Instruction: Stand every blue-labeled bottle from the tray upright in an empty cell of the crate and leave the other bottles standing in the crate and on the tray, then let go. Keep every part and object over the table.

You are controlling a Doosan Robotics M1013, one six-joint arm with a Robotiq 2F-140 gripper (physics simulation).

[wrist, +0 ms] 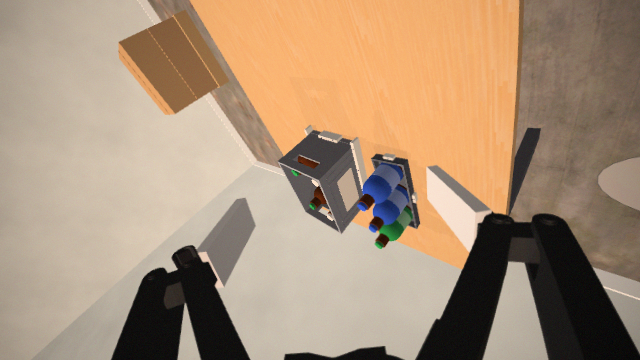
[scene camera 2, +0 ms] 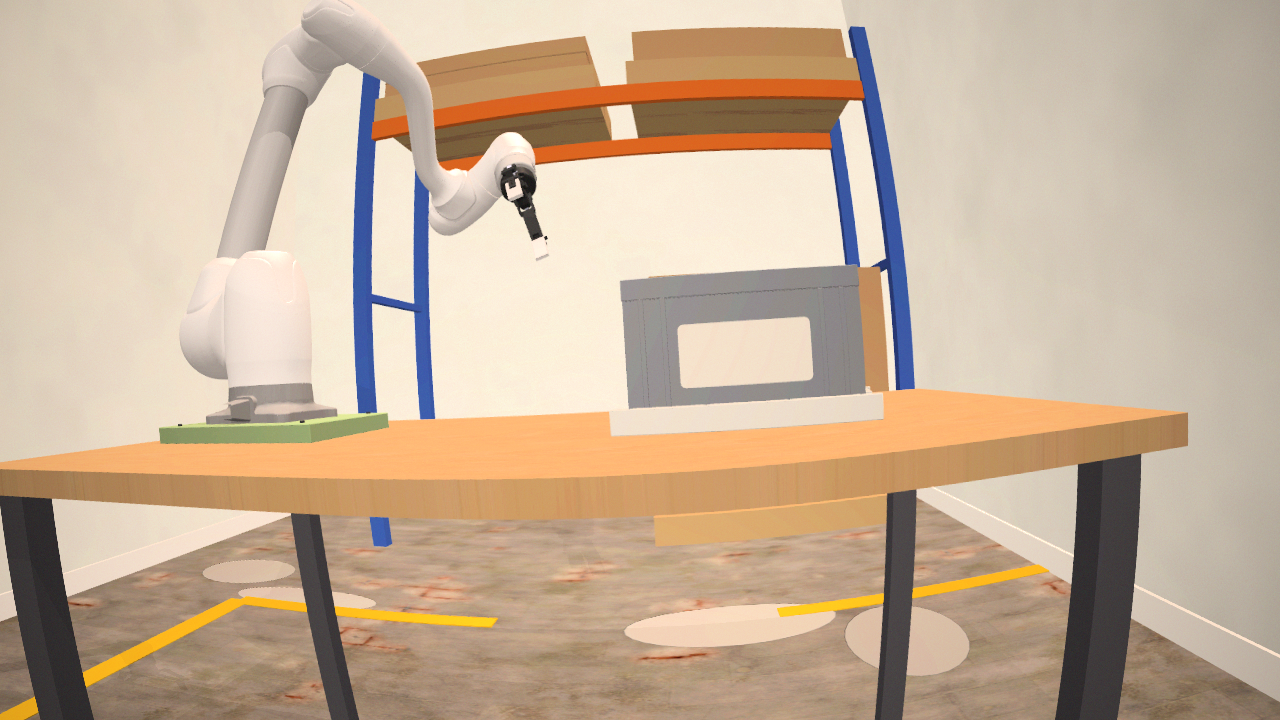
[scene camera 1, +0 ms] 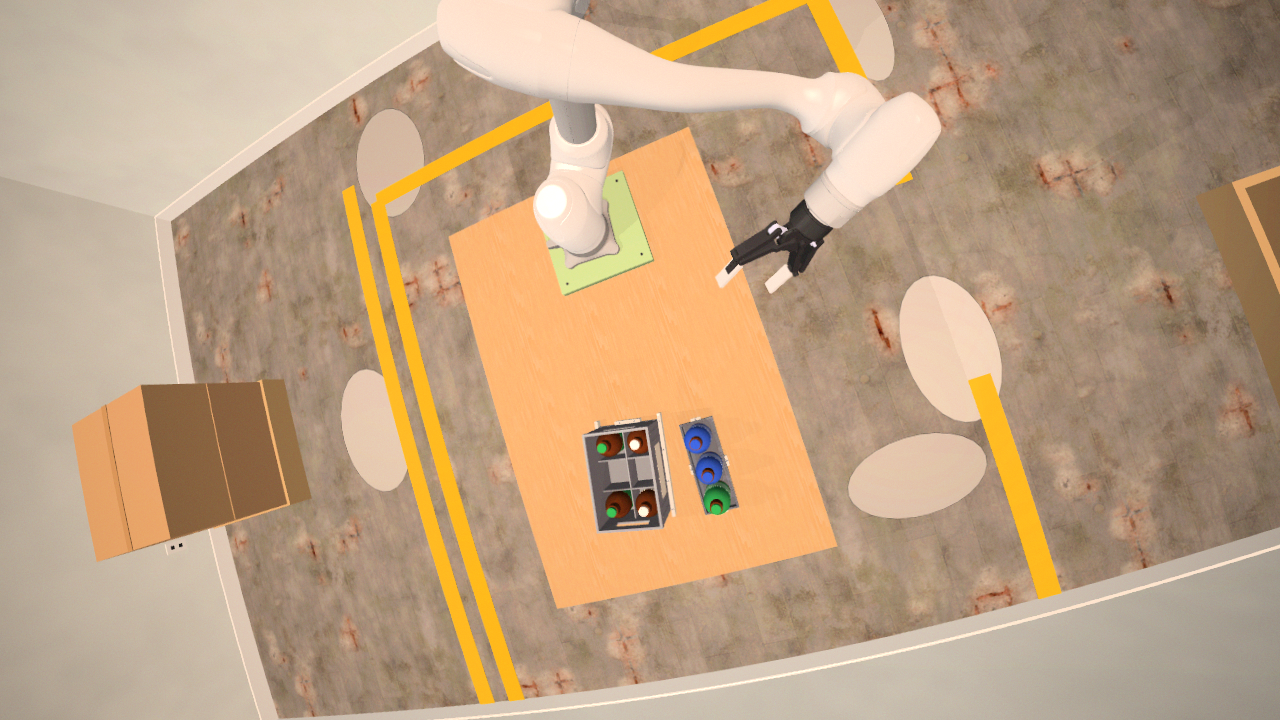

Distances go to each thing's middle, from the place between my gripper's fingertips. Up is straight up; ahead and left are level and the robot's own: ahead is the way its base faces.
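White crate rail (scene camera 2: 861, 407): my hand 33 cm above it, 38 cm short of it, 52 cm to the left of it.
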